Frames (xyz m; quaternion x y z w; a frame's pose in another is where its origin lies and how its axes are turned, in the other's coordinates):
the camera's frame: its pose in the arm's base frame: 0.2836 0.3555 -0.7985 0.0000 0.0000 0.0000 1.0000
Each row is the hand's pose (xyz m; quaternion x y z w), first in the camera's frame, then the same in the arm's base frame.
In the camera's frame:
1: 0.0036 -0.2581 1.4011 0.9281 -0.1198 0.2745 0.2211
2: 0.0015 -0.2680 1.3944 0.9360 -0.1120 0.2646 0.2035
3: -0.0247 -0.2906 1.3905 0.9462 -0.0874 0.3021 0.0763
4: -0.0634 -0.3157 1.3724 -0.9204 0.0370 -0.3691 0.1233
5: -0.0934 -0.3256 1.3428 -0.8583 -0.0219 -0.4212 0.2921
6: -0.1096 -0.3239 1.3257 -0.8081 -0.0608 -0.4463 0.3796
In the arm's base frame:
1: 0.2872 0.0974 0.6026 0.9281 -0.1198 0.2745 0.2211
2: 0.2851 0.0875 0.5959 0.9360 -0.1120 0.2646 0.2035
3: 0.2589 0.0649 0.5920 0.9462 -0.0874 0.3021 0.0763
4: 0.2202 0.0398 0.5739 -0.9204 0.0370 -0.3691 0.1233
5: 0.1902 0.0299 0.5443 -0.8583 -0.0219 -0.4212 0.2921
6: 0.1740 0.0316 0.5272 -0.8081 -0.0608 -0.4463 0.3796

